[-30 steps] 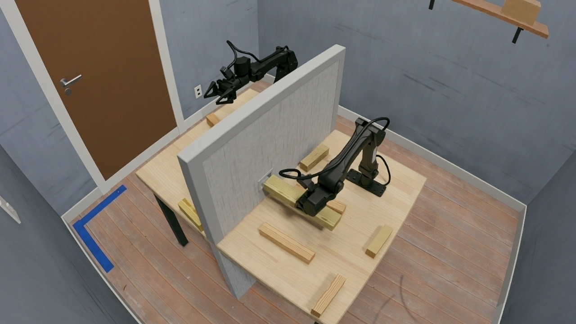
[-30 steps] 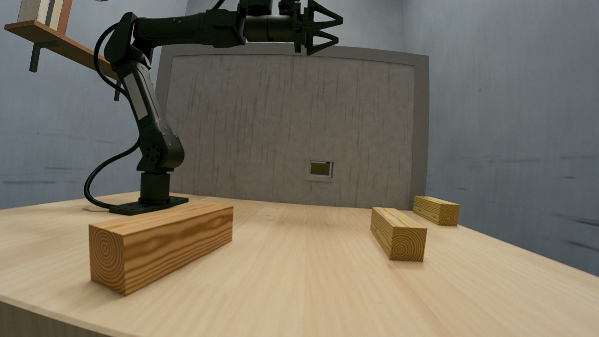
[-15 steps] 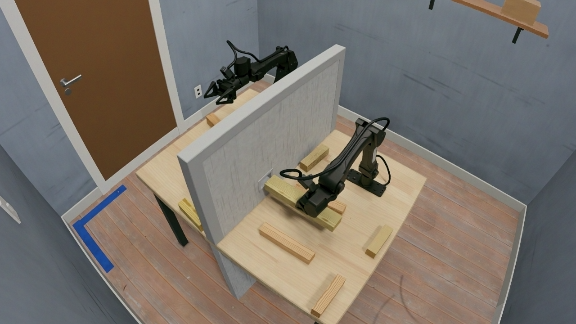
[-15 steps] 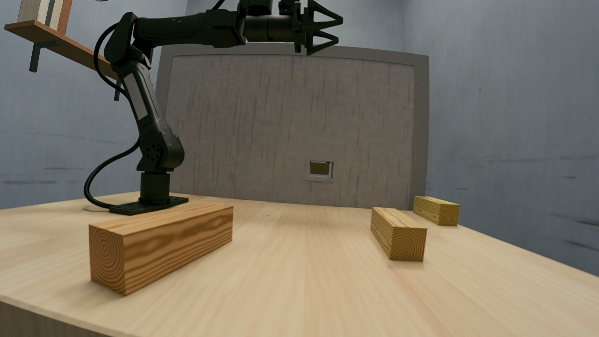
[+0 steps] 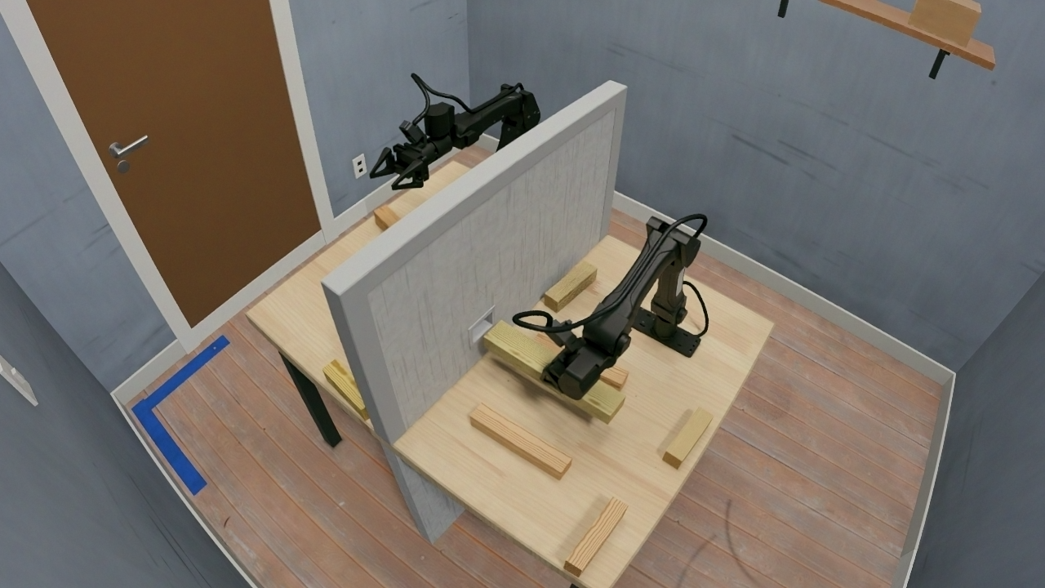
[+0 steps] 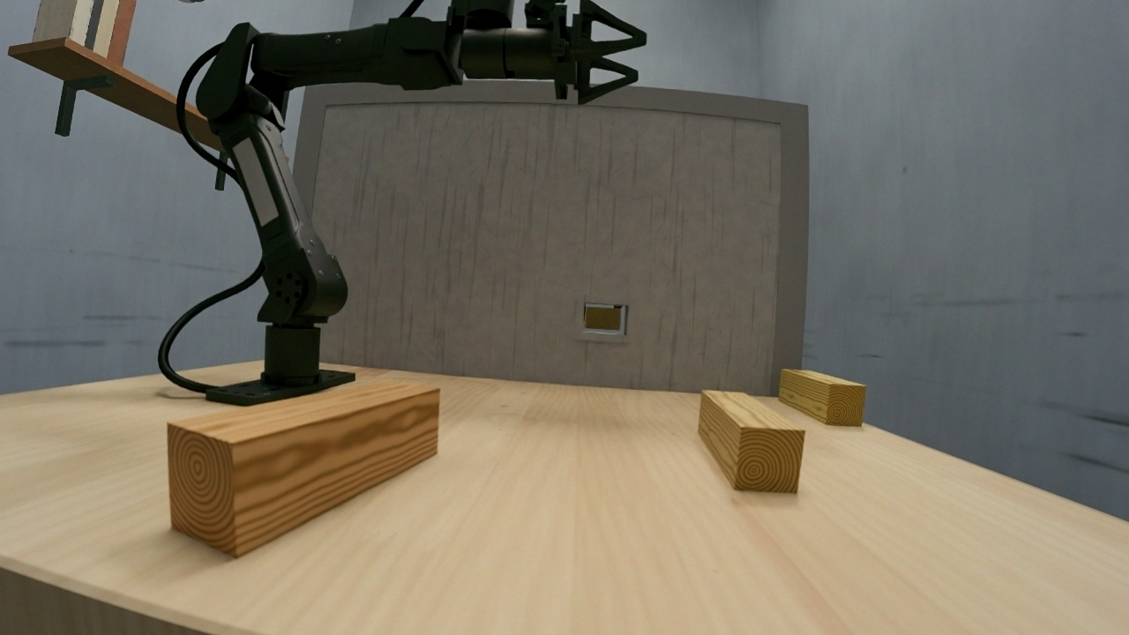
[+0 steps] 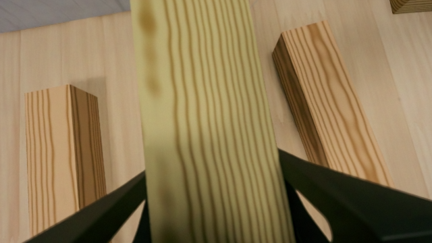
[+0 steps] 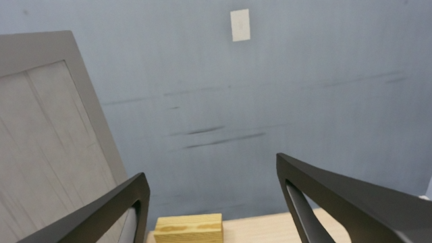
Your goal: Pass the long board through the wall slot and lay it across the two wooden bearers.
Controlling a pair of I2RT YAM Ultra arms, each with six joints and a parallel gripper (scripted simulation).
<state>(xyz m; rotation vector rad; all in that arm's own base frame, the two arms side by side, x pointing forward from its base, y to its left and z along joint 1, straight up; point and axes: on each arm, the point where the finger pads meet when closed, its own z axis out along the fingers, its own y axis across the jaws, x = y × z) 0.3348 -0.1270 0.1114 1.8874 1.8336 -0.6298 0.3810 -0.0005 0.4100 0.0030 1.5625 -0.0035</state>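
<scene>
Now: the wooden bearer 140 mm ahead of my left hand, 30 mm to the left of it and 90 mm below it. The rest, counted from my left hand: thick block: 130 mm behind, 710 mm to the right, 90 mm below; then long pale board: right at my left hand.
</scene>
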